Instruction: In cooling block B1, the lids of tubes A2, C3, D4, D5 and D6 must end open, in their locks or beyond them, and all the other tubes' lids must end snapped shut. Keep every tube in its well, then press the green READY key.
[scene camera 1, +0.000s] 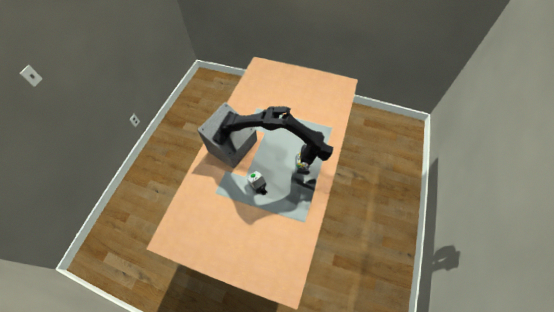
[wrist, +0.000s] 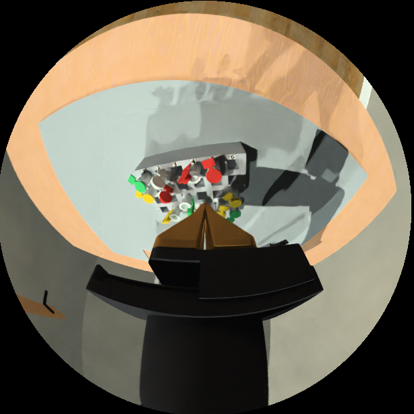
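The grey cooling block (wrist: 190, 152) holds several tubes with red, yellow, green and white lids; column numbers show along its far edge. A red lid (wrist: 185, 174) stands up in column 4 beside an open tube mouth. A red lid (wrist: 214, 175) lies flat near column 5. A dark red lid (wrist: 165, 197) lies flat further left. A green lid (wrist: 191, 207) and a yellow lid (wrist: 167, 217) stand up beside open mouths at the near side. My gripper (wrist: 204, 208) is shut and empty, its tips over the block's near part, hiding some wells. The green READY key (scene camera 1: 253, 175) is on a small white box.
The small box (scene camera 1: 257, 183) stands on the grey mat (scene camera 1: 232, 186), toward the arm's base (scene camera 1: 227, 145) from the block. Yellow lids (wrist: 235, 203) and a green lid (wrist: 235, 214) are close to the right of the fingertips. The wooden table (scene camera 1: 225, 235) surrounds the mat.
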